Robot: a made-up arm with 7 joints. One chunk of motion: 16 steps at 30 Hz.
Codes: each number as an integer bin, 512 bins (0 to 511) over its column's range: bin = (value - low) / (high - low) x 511, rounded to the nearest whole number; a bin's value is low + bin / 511 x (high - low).
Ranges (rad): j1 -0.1..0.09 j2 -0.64..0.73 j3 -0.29..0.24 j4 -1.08..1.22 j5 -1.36..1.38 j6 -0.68..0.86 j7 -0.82..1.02
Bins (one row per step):
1: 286 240 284 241 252 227 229
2: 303 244 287 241 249 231 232
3: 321 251 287 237 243 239 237
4: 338 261 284 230 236 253 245
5: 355 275 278 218 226 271 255
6: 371 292 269 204 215 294 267
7: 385 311 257 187 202 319 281
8: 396 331 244 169 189 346 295
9: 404 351 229 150 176 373 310
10: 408 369 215 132 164 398 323
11: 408 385 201 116 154 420 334
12: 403 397 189 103 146 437 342
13: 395 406 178 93 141 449 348
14: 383 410 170 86 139 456 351
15: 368 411 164 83 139 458 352
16: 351 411 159 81 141 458 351
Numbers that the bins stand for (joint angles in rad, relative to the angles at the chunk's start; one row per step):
1: 0.0063 0.0034 0.0046 0.0047 -0.0088 0.0041 0.0046
2: 0.0127 0.0142 0.0077 0.0047 -0.0249 0.0162 0.0154
3: 0.0194 0.0329 0.0077 -0.0133 -0.0570 0.0403 0.0334
4: 0.0257 0.0597 0.0046 -0.0448 -0.0946 0.0825 0.0622
5: 0.0320 0.0973 -0.0017 -0.0988 -0.1482 0.1367 0.0982
6: 0.0379 0.1429 -0.0110 -0.1618 -0.2072 0.2060 0.1414
7: 0.0432 0.1938 -0.0234 -0.2383 -0.2769 0.2814 0.1918
8: 0.0472 0.2474 -0.0369 -0.3193 -0.3466 0.3627 0.2422
9: 0.0502 0.3010 -0.0525 -0.4049 -0.4163 0.4441 0.2962
10: 0.0517 0.3493 -0.0670 -0.4859 -0.4806 0.5195 0.3431
11: 0.0517 0.3922 -0.0815 -0.5579 -0.5342 0.5858 0.3827
12: 0.0498 0.4244 -0.0940 -0.6164 -0.5771 0.6370 0.4115
13: 0.0469 0.4485 -0.1054 -0.6614 -0.6040 0.6732 0.4331
14: 0.0424 0.4592 -0.1137 -0.6929 -0.6147 0.6942 0.4439
15: 0.0368 0.4619 -0.1199 -0.7064 -0.6147 0.7003 0.4475
16: 0.0305 0.4619 -0.1251 -0.7154 -0.6040 0.7003 0.4439

